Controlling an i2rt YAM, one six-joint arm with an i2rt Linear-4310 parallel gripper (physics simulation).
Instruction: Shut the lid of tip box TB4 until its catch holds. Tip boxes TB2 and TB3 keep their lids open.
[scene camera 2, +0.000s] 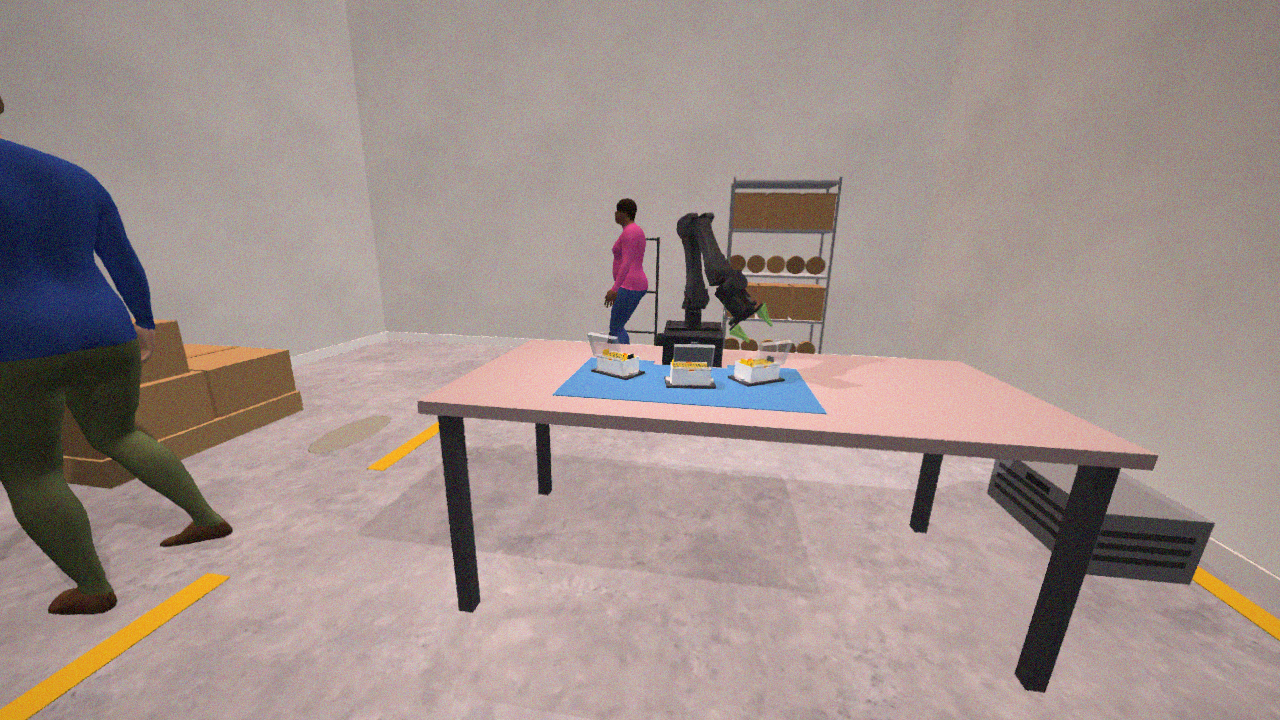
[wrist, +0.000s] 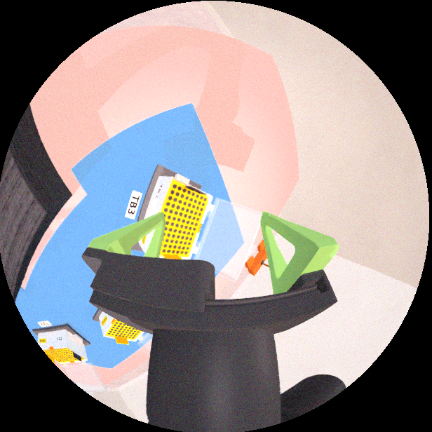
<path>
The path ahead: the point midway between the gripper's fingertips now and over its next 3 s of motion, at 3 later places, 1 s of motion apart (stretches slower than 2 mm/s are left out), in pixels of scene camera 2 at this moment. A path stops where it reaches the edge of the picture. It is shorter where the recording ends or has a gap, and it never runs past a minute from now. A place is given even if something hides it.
The gripper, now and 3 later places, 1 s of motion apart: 760, 334; 752, 345; 753, 316; 752, 317
</path>
